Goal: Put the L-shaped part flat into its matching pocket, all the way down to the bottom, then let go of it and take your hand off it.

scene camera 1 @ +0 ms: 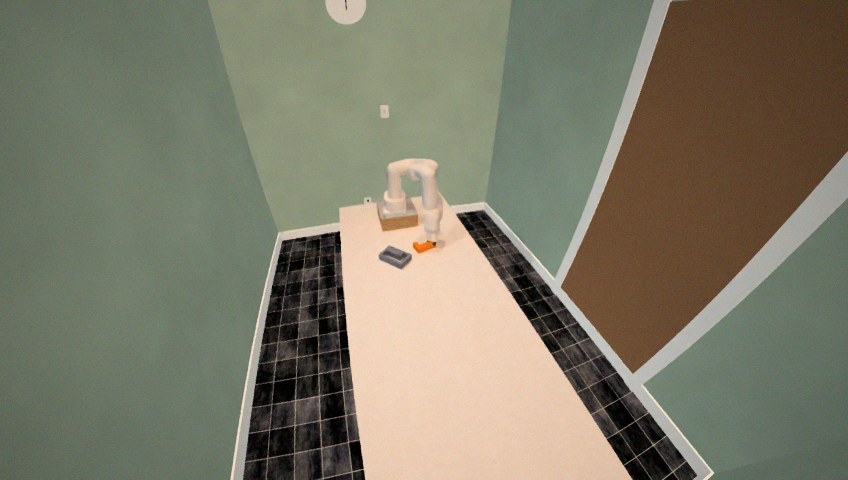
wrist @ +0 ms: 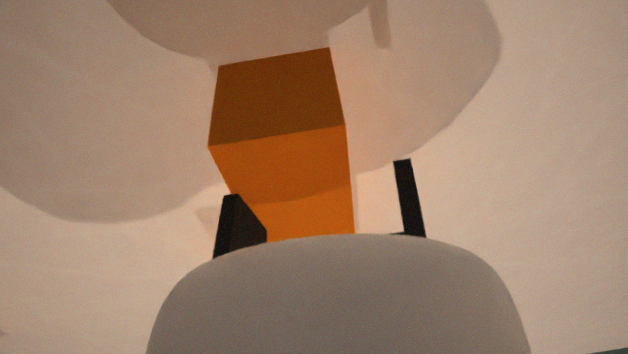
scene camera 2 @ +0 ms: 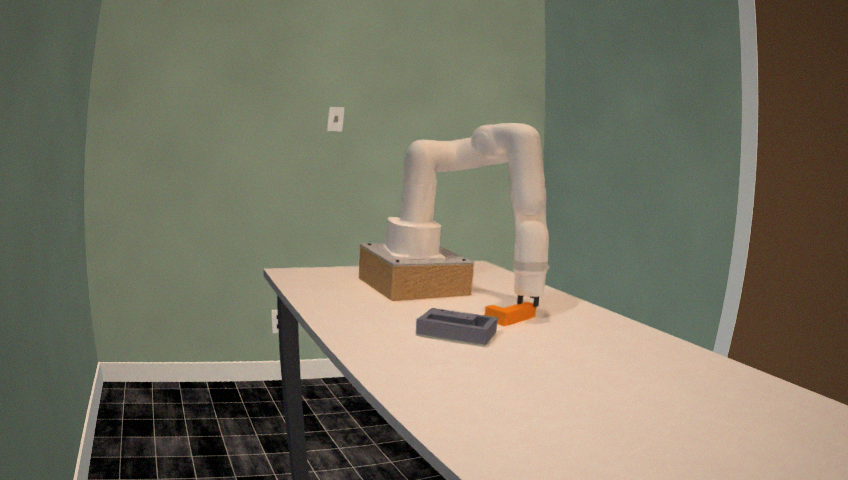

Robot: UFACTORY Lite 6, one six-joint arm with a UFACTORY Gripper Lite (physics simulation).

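The orange L-shaped part lies flat on the table, to the right of the dark grey block. The block's pocket faces up and is empty. My gripper is open at the right end of the part's long arm, pointing down. In the wrist view the long arm runs between the fingers. The left finger overlaps its left edge, and a gap shows between the part and the right finger. The gripper's housing hides the rest of the part in that view.
The pale table carries the block, the part and the robot's wooden base box, which stands behind them. The table's left edge runs beyond the block. Shadows of the arm fall around the part in the wrist view.
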